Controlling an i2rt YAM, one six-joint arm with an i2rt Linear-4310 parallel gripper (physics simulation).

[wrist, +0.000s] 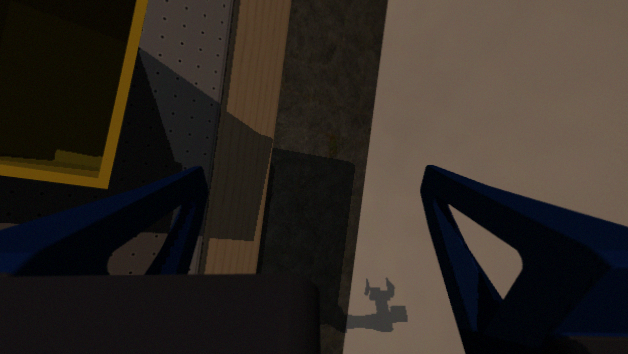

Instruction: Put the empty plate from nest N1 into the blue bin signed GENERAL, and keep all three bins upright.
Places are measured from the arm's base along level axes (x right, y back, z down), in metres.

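Pixels of known places: gripper, fingertip midpoint: [314,178].
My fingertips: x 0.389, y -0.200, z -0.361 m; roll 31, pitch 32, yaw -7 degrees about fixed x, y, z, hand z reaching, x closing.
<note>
Behind a point stands the place of what it marks.
My gripper [314,178] @[x 0.389, y -0.200, z -0.361 m] is open, its two blue fingers wide apart with nothing between them. It hangs above the wooden edge and the dark gap. A bin with a yellow rim [123,95] @[x 0.316, y -0.250, z -0.177 m] shows in part at the upper left, left of the gripper; its inside is dark, and its rim looks level. The plate, nest N1 and the blue bin signed GENERAL do not show in the wrist view.
The yellow-rimmed bin stands on a perforated grey board [185,30] @[x 0.381, y -0.386, z 0.003 m] with a wooden strip [257,60] along its edge. A dark floor strip [330,75] lies beyond it, then a pale surface [500,90] at the right, with a shadow of the arm on it.
</note>
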